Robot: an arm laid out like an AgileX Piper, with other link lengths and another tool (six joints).
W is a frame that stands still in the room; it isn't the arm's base.
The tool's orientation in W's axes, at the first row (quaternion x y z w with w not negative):
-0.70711, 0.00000, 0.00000, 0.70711
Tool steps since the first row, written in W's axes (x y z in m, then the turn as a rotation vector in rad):
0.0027, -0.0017, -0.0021, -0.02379, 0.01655, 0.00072
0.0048, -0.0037, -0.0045, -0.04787, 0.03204, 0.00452
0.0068, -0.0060, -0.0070, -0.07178, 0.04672, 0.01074
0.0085, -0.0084, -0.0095, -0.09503, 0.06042, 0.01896
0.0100, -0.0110, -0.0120, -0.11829, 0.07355, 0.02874
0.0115, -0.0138, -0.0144, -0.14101, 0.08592, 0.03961
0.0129, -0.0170, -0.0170, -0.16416, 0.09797, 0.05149
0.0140, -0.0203, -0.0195, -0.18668, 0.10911, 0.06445
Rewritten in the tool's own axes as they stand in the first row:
0.0027, 0.0021, -0.0017, -0.02379, -0.00072, 0.01655
0.0048, 0.0045, -0.0037, -0.04787, -0.00452, 0.03204
0.0068, 0.0070, -0.0060, -0.07178, -0.01074, 0.04672
0.0085, 0.0095, -0.0084, -0.09503, -0.01896, 0.06042
0.0100, 0.0120, -0.0110, -0.11829, -0.02874, 0.07355
0.0115, 0.0144, -0.0138, -0.14101, -0.03961, 0.08592
0.0129, 0.0170, -0.0170, -0.16416, -0.05149, 0.09797
0.0140, 0.0195, -0.0203, -0.18668, -0.06445, 0.10911

